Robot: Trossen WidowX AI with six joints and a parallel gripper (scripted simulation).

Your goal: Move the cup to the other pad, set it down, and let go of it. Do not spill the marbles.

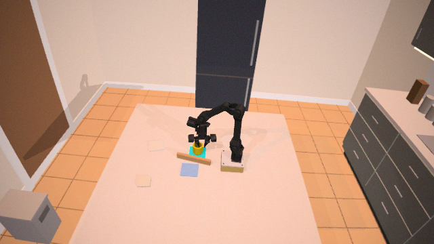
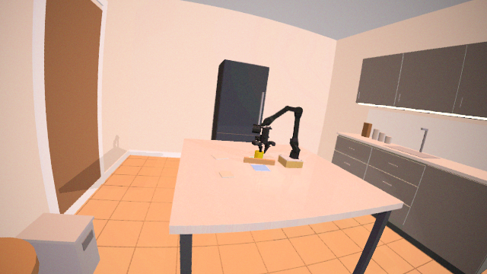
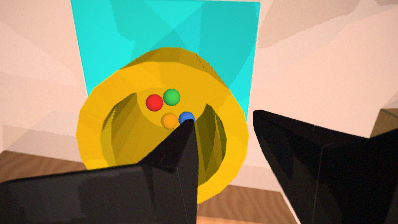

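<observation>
Right now my gripper tip is 20 mm short of the yellow cup and 20 mm above it. Also, from my gripper tip: orange marble: 40 mm below, 30 mm ahead, 20 mm to the left; then cyan pad: 60 mm below, 30 mm ahead; then wooden bar: 90 mm to the left, 40 mm below, 40 mm ahead.
</observation>
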